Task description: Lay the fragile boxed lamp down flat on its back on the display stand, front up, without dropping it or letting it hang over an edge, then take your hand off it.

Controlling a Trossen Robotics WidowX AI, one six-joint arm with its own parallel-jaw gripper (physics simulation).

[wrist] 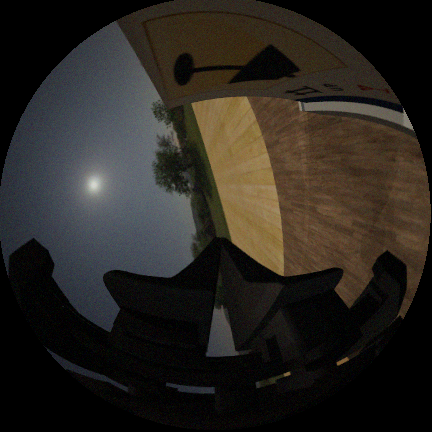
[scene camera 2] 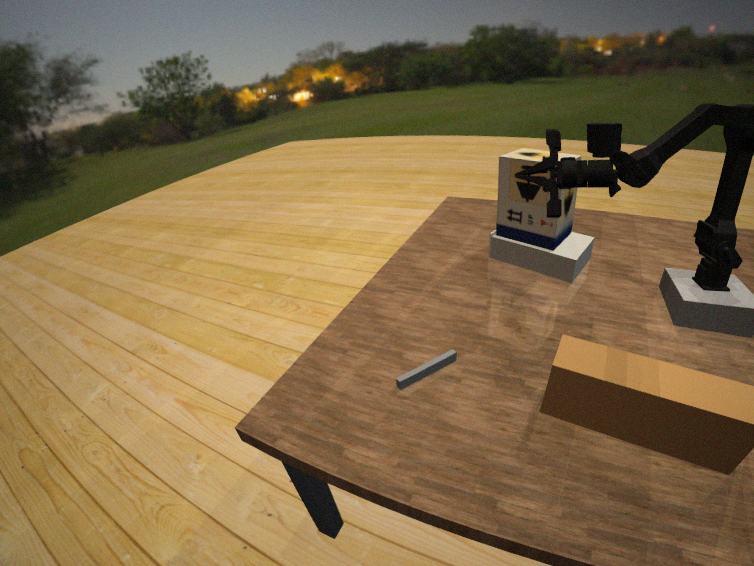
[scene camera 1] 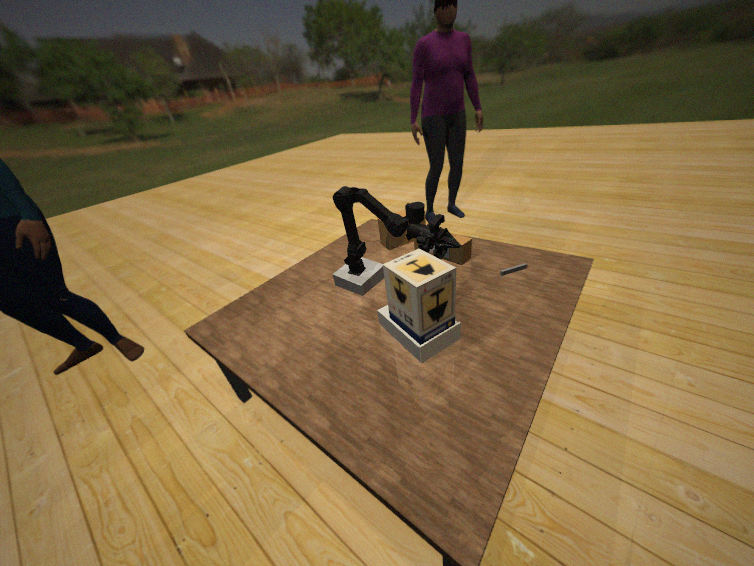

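Pixels of known places: gripper, fingertip midpoint: [wrist: 218, 242] [scene camera 2: 515, 175] [scene camera 1: 460, 246]; arm's base, link origin: [scene camera 2: 710, 284] [scene camera 1: 356, 270].
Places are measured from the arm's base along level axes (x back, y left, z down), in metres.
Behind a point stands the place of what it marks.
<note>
The boxed lamp [scene camera 1: 420, 298] @(x -0.459, y -0.325, z -0.186 m) [scene camera 2: 523, 221] @(x -0.455, y -0.163, z -0.064 m) [wrist: 225, 52] is a white and yellow carton with black lamp pictures. It stands upright on the white display stand [scene camera 1: 422, 344] @(x -0.463, y -0.337, z -0.012 m) [scene camera 2: 543, 257] @(x -0.397, y -0.114, z 0.016 m) [wrist: 354, 109] @(x -0.446, y -0.145, z -0.003 m) on the brown table. My gripper [scene camera 1: 452, 247] @(x -0.493, y -0.046, z -0.218 m) [scene camera 2: 519, 174] @(x -0.493, y -0.046, z -0.218 m) [wrist: 218, 242] @(x -0.493, y -0.046, z -0.218 m) is shut and empty. It is held level at the height of the box's upper part, just behind the box in scene camera 1. In the wrist view the box lies off to one side of the fingers, not between them. I cannot tell whether the gripper touches the box.
A small grey bar [scene camera 1: 514, 270] @(x -0.646, y 0.294, z 0.057 m) [scene camera 2: 426, 368] @(x -0.642, y 0.307, z 0.045 m) lies on the table [scene camera 1: 375, 421] @(x -0.419, y -0.589, z 0.066 m) [scene camera 2: 459, 449] @(x -0.562, y 0.454, z 0.066 m). A cardboard box [scene camera 1: 461, 250] @(x -0.409, y 0.288, z -0.014 m) [scene camera 2: 605, 388] @(x -0.358, y 0.388, z -0.030 m) sits behind the arm. The arm's base [scene camera 1: 358, 276] @(x -0.033, y -0.039, z 0.002 m) is left of the stand. A person in purple [scene camera 1: 444, 101] stands beyond the table.
</note>
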